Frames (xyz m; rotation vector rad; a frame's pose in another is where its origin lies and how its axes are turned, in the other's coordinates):
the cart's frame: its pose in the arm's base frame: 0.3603 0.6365 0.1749 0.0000 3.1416 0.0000
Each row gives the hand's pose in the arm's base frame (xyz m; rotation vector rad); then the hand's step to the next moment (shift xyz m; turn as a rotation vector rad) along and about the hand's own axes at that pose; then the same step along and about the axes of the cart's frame.
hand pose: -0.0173 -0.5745 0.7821 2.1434 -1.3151 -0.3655
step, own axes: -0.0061 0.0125 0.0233 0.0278 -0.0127 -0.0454
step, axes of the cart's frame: 0.0238 -0.0068 0.0111 -0.0456 -0.0047 -0.0299
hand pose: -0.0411 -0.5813 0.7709 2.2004 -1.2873 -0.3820
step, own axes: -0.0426 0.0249 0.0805 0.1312 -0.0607 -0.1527
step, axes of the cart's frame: 0.0792 0.0016 0.0514 -0.1848 -0.0414 -0.0913
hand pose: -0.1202 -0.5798 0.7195 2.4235 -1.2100 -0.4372
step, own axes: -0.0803 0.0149 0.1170 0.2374 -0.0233 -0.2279
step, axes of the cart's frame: 0.1082 0.0327 0.0870 -0.2537 -0.1324 -0.1642
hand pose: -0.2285 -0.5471 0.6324 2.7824 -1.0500 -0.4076
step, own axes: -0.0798 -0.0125 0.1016 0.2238 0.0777 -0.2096
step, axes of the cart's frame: 0.0800 0.0588 0.0836 -0.1751 -0.1994 -0.1721
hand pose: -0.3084 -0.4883 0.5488 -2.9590 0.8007 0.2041
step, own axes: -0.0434 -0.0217 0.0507 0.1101 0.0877 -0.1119
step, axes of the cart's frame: 0.0317 0.0454 0.0431 -0.0621 -0.1416 -0.0918
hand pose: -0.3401 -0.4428 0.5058 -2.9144 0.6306 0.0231
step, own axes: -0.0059 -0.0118 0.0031 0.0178 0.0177 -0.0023
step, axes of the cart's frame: 0.0005 0.0135 0.0010 -0.0089 -0.0236 0.0013
